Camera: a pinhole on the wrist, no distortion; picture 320 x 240 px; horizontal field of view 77.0 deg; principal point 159.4 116.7 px. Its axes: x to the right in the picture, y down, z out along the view. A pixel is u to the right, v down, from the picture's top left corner.
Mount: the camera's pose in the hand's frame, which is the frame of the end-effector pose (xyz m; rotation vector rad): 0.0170 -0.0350 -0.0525 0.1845 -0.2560 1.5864
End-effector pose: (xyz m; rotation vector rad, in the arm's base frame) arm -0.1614 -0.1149 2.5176 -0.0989 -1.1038 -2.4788
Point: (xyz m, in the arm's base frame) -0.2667 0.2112 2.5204
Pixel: 97 131
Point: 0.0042 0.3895 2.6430
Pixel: 174 232
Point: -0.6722 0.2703 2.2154
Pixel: outside the picture
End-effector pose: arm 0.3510 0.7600 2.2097 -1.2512 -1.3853 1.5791
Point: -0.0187 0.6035 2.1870
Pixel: 243 127
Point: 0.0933 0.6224 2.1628
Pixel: 274 141
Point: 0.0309 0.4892 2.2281
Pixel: 239 190
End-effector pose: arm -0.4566 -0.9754 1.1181 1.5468 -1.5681 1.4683
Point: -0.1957 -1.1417 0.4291
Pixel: outside the picture
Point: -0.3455 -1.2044 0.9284
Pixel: 250 181
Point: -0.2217 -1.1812 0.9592
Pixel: 174 180
